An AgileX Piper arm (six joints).
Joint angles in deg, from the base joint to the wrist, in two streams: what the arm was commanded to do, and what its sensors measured. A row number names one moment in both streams.
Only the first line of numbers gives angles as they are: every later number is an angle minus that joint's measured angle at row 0.
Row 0, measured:
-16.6 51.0 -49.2 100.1 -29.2 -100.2
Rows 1 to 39, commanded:
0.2 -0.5 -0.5 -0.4 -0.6 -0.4
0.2 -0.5 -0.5 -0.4 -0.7 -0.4
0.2 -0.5 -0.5 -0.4 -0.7 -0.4
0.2 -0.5 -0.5 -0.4 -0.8 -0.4
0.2 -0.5 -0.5 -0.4 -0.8 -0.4
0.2 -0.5 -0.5 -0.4 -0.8 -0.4
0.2 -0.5 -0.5 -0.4 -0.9 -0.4
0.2 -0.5 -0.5 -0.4 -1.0 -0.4
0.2 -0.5 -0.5 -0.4 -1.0 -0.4
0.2 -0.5 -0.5 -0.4 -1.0 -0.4
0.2 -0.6 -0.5 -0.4 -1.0 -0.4
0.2 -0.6 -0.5 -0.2 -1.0 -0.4
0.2 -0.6 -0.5 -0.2 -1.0 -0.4
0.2 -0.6 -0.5 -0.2 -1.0 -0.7
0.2 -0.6 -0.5 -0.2 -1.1 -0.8
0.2 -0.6 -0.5 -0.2 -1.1 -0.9
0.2 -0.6 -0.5 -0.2 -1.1 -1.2
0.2 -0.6 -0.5 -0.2 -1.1 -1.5
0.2 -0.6 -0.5 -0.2 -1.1 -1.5
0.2 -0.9 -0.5 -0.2 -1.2 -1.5
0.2 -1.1 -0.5 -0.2 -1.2 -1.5
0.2 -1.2 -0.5 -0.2 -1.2 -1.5
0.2 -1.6 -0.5 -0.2 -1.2 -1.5
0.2 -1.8 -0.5 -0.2 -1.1 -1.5
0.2 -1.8 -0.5 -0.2 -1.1 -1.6
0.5 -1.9 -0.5 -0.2 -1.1 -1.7
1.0 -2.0 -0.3 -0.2 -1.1 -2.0
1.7 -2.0 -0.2 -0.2 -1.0 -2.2
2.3 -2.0 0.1 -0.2 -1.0 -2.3
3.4 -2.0 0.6 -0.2 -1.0 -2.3
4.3 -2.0 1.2 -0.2 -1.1 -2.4
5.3 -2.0 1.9 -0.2 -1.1 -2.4
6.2 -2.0 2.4 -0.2 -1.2 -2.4
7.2 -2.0 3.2 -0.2 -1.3 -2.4
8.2 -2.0 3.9 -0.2 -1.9 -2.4
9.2 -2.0 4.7 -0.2 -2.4 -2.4
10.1 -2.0 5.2 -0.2 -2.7 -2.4
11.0 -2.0 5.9 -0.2 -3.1 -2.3
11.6 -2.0 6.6 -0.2 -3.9 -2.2
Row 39, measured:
8.9 -1.8 4.2 0.6 -1.9 -2.0
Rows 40 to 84, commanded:
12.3 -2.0 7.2 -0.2 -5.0 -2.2
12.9 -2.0 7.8 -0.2 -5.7 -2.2
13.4 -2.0 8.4 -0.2 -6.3 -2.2
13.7 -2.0 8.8 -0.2 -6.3 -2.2
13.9 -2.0 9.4 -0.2 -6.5 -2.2
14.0 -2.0 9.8 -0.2 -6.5 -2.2
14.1 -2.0 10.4 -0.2 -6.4 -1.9
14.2 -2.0 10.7 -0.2 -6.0 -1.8
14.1 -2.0 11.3 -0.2 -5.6 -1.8
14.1 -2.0 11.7 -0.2 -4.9 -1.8
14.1 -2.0 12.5 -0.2 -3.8 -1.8
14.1 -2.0 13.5 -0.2 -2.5 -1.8
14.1 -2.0 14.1 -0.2 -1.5 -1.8
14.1 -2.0 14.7 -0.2 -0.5 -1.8
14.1 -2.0 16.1 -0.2 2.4 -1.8
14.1 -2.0 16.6 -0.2 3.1 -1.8
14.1 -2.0 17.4 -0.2 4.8 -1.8
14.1 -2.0 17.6 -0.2 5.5 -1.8
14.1 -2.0 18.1 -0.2 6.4 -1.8
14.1 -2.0 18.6 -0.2 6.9 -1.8
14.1 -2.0 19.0 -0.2 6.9 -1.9
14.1 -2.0 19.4 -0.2 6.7 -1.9
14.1 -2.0 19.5 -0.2 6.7 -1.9
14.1 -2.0 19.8 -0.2 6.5 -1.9
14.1 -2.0 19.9 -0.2 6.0 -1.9
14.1 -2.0 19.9 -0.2 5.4 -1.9
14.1 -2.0 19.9 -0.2 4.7 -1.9
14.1 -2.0 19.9 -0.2 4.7 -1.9
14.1 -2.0 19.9 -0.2 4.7 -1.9
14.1 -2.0 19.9 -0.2 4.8 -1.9
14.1 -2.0 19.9 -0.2 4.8 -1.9
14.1 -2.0 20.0 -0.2 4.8 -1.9
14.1 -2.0 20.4 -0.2 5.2 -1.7
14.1 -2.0 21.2 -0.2 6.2 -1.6
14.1 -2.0 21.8 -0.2 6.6 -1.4
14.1 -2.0 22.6 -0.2 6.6 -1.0
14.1 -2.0 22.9 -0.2 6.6 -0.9
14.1 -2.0 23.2 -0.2 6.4 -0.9
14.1 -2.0 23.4 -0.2 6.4 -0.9
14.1 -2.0 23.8 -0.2 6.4 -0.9
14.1 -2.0 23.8 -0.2 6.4 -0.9
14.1 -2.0 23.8 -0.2 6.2 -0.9
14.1 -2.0 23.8 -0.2 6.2 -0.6
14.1 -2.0 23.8 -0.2 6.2 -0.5
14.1 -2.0 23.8 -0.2 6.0 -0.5
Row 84, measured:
14.0 -1.8 23.7 0.4 5.7 -0.8
